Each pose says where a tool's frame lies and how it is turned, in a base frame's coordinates. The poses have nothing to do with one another.
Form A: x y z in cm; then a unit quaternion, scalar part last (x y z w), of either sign.
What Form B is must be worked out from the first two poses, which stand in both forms.
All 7 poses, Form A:
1: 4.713, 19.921, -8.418, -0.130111, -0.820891, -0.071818, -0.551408
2: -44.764, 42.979, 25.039, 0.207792, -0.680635, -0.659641, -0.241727
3: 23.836, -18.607, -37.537, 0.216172, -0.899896, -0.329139, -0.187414
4: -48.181, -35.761, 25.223, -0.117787, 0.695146, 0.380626, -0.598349
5: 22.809, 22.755, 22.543, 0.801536, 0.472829, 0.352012, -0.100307
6: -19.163, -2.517, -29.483, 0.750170, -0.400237, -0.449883, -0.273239
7: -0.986, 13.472, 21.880, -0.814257, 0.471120, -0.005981, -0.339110
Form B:
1:
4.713, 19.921, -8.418
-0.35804, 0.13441, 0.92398
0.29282, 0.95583, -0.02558
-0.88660, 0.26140, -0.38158

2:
-44.764, 42.979, 25.039
-0.79678, -0.60177, 0.05492
0.03605, 0.04339, 0.99841
-0.60319, 0.79749, -0.01288

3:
23.836, -18.607, -37.537
-0.83629, -0.51244, 0.19501
-0.26569, 0.68987, 0.67341
-0.47961, 0.51135, -0.71309

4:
-48.181, -35.761, 25.223
-0.25621, 0.29174, -0.92155
-0.61925, 0.68250, 0.38823
0.74221, 0.67014, 0.00580

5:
22.809, 22.755, 22.543
0.30504, 0.82860, 0.46944
0.68736, -0.53274, 0.49368
0.65916, 0.17208, -0.73205

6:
-19.163, -2.517, -29.483
0.27483, -0.84634, -0.45626
-0.35464, -0.53030, 0.77007
-0.89370, -0.04983, -0.44589

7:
-0.986, 13.472, 21.880
0.55602, -0.77128, -0.30978
-0.76317, -0.32610, -0.55788
0.32926, 0.54661, -0.76994

